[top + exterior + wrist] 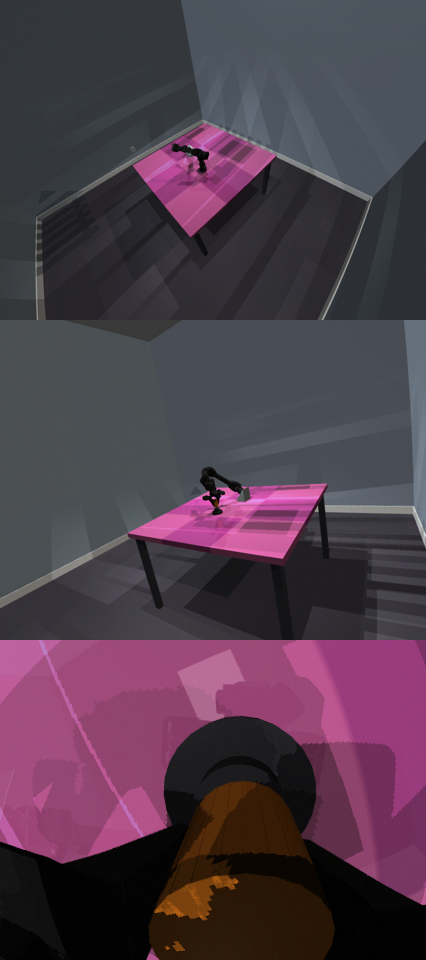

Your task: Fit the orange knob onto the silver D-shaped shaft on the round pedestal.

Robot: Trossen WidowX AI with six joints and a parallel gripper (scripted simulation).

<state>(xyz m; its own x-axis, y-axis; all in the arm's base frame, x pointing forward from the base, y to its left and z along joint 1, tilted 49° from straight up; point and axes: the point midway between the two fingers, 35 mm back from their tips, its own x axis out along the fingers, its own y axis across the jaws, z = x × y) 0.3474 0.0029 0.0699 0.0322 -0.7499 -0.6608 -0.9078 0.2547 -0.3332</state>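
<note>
My gripper tip is 30 mm below the orange knob. Round my gripper tip: round black pedestal (40 mm below).
</note>
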